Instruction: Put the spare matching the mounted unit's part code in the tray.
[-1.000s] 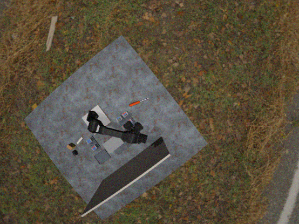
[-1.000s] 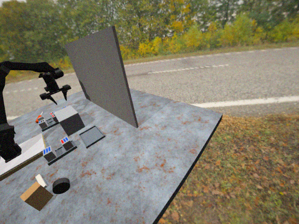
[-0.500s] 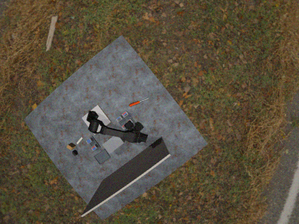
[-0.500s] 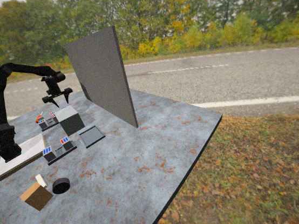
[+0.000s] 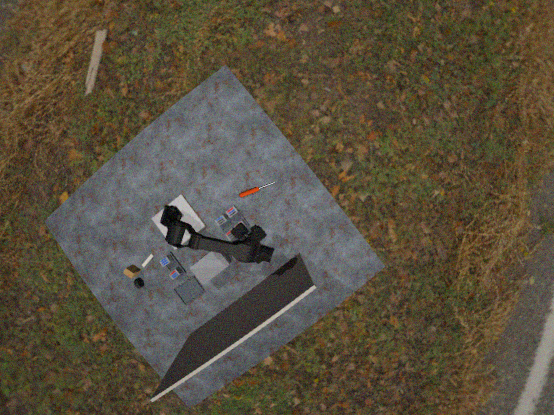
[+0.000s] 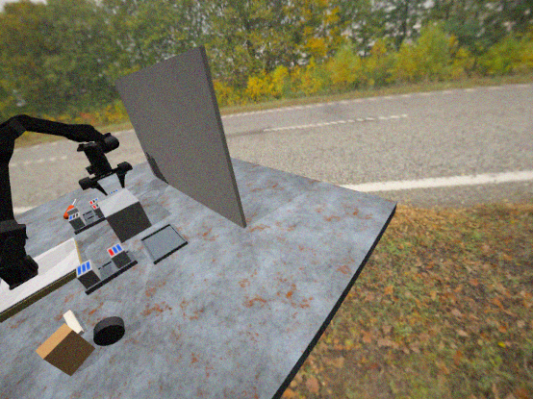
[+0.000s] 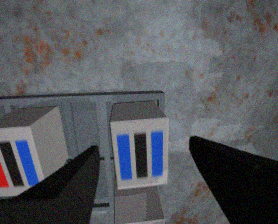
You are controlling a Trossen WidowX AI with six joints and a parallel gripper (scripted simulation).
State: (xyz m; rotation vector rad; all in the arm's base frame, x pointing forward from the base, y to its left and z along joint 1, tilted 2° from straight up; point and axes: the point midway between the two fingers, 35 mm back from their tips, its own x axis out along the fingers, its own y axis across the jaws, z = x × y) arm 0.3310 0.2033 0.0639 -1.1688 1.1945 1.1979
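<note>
My gripper tip is now right at the grey spare block. The rest, counted from my gripper tip: grey mounted unit (4 cm behind, 21 cm to the right, 1 cm above); upright panel (19 cm ahead, 23 cm to the right, 18 cm above); flat grey tray (1 cm behind, 41 cm to the right, 4 cm below).
</note>
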